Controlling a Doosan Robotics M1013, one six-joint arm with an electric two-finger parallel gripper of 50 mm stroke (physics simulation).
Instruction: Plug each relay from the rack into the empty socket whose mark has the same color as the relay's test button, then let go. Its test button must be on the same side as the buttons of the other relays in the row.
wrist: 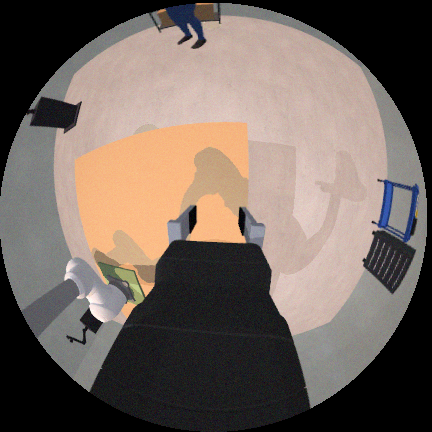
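Pixels of known places: gripper, fingertip midpoint: (217,214); arm's base, origin of the base link: (120,287).
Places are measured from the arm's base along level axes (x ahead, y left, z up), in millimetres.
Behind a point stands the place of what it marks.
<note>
My gripper (217,214) {x 576, y 605, z 301 mm} is open, with its two fingers wide apart and no object between them. It hangs above the orange table top (140,180) {x 270, y 630, z -17 mm}, near the table's right part in the wrist view. The relays, their rack, the sockets and the coloured marks do not show in the wrist view. The black gripper body hides the lower middle of the view.
A green board (136,284) {x 153, y 83, z -3 mm} lies at the table's lower left beside the white arm base (106,300) {x 42, y 75, z 173 mm}. On the floor stand a blue cart frame (386,204), a dark slatted crate (389,261) and a black object (54,114). A person (187,22) stands at the top.
</note>
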